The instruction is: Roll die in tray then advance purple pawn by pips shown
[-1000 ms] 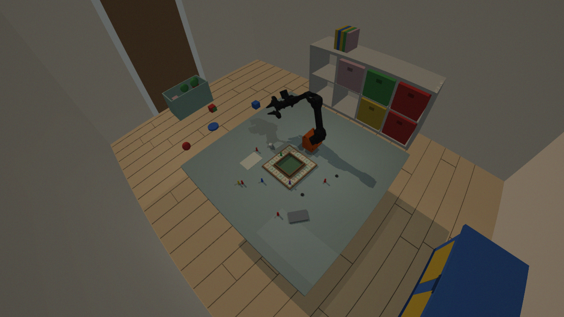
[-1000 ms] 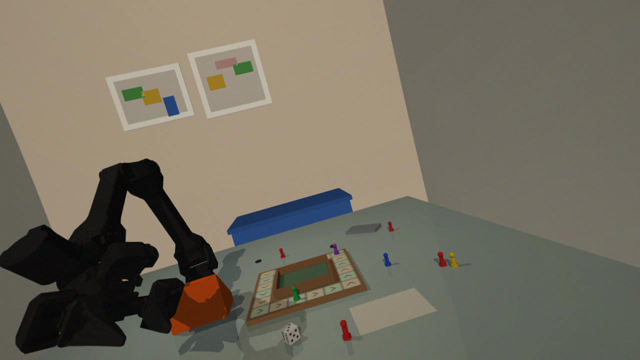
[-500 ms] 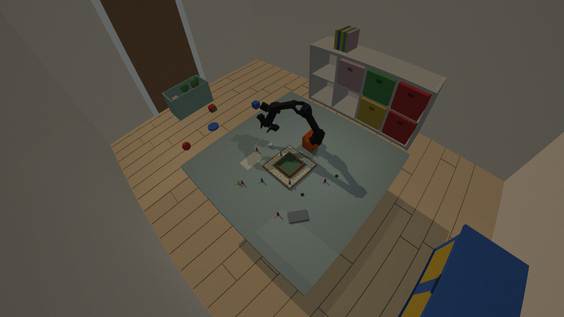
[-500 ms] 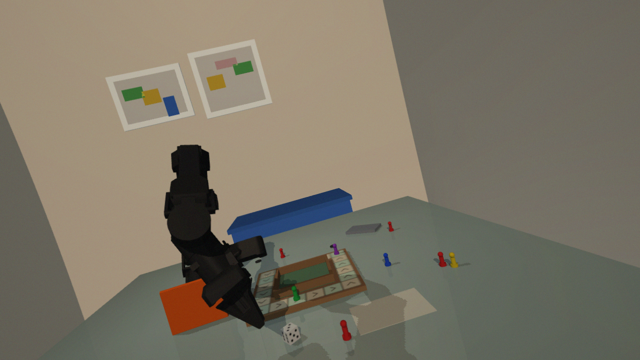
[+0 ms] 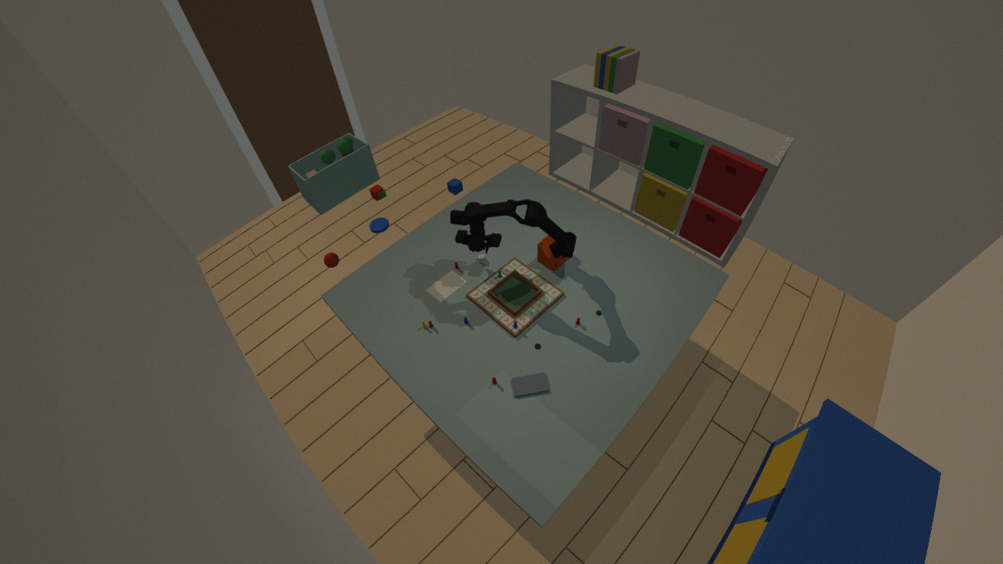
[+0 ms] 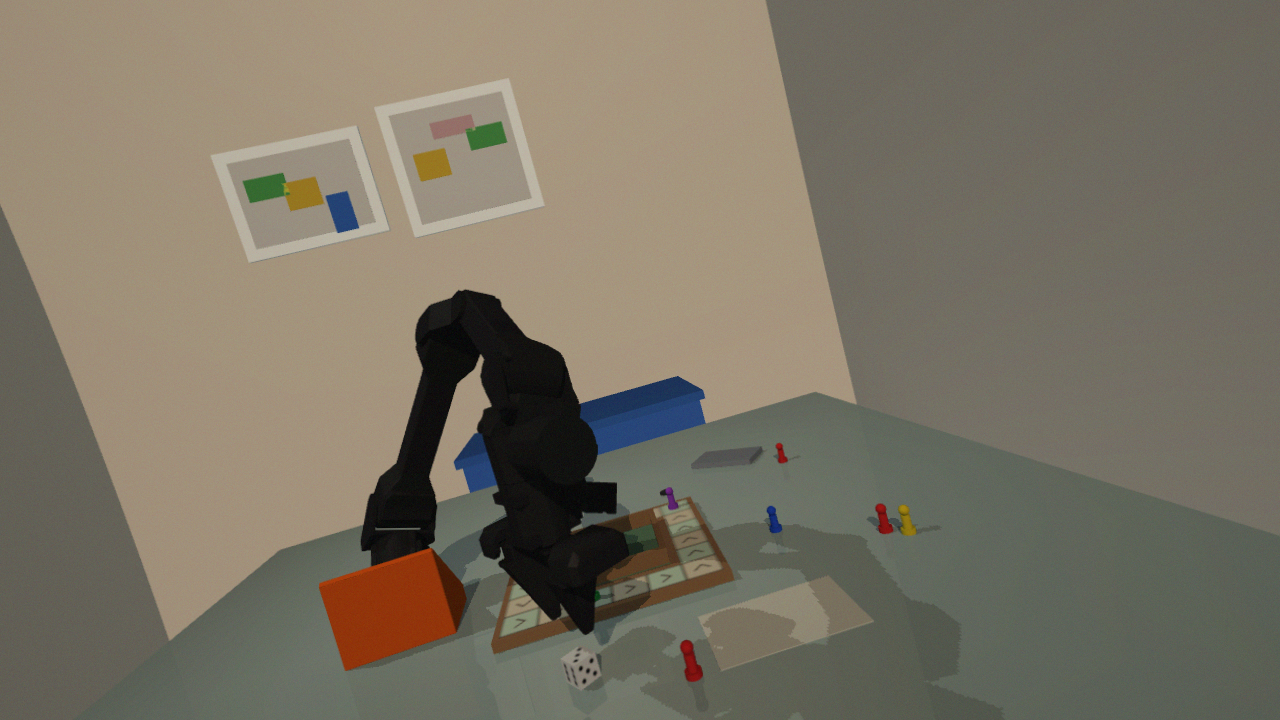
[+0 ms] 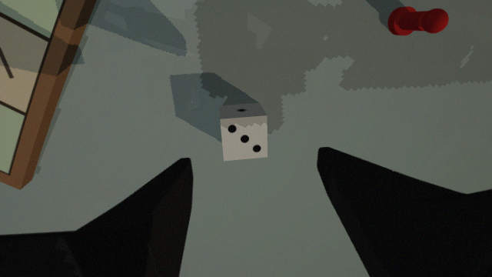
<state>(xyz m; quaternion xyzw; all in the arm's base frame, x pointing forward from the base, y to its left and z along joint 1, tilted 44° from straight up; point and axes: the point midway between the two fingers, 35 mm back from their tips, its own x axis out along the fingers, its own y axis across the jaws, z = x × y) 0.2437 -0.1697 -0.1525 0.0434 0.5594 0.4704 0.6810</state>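
The die is 4 cm below my gripper tip. From my gripper tip the other things lie so: green tray (25 cm to the left, 5 cm below, 3 cm ahead); then green pawn (13 cm to the left, 3 cm below, 1 cm ahead); then pale card (20 cm ahead, 6 cm below).
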